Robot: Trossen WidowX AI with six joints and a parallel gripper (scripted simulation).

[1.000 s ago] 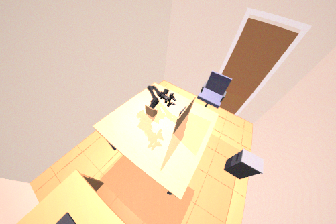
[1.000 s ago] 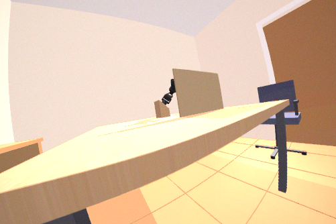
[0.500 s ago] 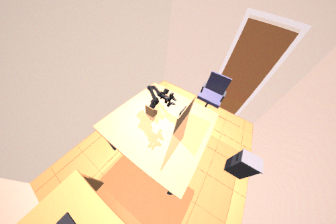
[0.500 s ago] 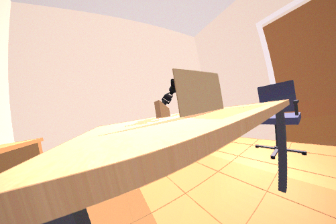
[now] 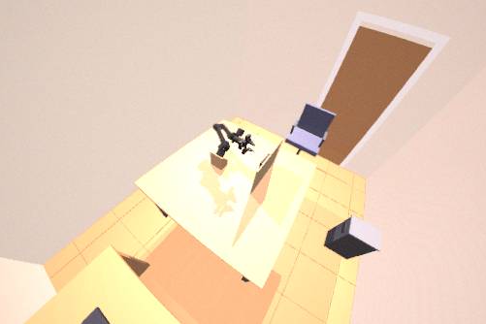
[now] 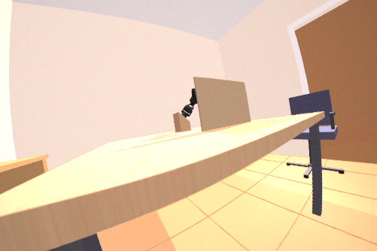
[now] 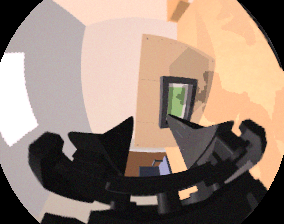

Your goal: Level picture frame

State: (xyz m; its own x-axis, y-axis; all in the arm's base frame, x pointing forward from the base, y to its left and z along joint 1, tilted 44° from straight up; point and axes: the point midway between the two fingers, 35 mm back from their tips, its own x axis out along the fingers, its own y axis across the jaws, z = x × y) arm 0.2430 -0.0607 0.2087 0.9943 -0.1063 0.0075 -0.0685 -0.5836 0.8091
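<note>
The picture frame lies 130 mm ahead of my gripper tip, 110 mm below it and 10 mm to the right of it. From my gripper tip the other things lie so: tan wall panel 140 mm ahead, 130 mm below, 10 mm to the left.
</note>
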